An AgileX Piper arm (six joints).
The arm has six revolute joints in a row. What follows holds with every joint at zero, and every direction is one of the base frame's. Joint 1 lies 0.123 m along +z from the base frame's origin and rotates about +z. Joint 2 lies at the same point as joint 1 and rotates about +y. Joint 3 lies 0.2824 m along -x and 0.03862 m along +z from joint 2 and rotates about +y. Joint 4 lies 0.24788 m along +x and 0.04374 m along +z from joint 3 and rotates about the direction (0.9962, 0, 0.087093). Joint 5 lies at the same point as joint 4 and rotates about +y. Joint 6 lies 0.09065 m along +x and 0.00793 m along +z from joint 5 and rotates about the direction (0.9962, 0, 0.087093). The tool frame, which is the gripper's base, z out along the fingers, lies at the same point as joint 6; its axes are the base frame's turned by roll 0, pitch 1.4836 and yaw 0 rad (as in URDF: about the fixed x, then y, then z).
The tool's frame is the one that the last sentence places.
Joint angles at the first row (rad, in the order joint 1, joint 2, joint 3, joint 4, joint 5, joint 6):
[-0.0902 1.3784 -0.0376 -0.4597 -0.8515 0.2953]
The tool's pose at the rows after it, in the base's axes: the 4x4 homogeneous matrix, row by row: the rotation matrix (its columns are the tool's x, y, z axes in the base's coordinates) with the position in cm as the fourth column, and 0 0 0 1 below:
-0.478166, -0.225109, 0.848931, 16.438; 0.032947, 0.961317, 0.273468, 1.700; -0.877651, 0.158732, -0.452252, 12.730; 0, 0, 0, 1
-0.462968, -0.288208, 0.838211, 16.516; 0.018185, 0.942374, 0.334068, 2.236; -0.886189, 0.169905, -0.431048, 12.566; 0, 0, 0, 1
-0.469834, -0.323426, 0.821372, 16.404; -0.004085, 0.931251, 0.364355, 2.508; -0.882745, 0.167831, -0.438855, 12.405; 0, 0, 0, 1
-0.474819, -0.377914, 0.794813, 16.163; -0.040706, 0.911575, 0.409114, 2.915; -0.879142, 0.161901, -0.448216, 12.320; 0, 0, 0, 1
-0.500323, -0.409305, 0.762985, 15.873; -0.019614, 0.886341, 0.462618, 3.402; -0.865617, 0.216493, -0.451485, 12.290; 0, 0, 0, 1
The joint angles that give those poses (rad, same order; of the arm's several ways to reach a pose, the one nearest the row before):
[-0.0903 1.4692 -0.0376 -0.4633 -0.8957 0.2916]
[-0.0902 1.5096 -0.0376 -0.5211 -0.9613 0.2917]
[-0.0902 1.5196 -0.0376 -0.5603 -0.9649 0.2916]
[-0.0902 1.5196 -0.0376 -0.6246 -0.9601 0.2969]
[-0.0902 1.5196 -0.0376 -0.7004 -0.9640 0.3719]

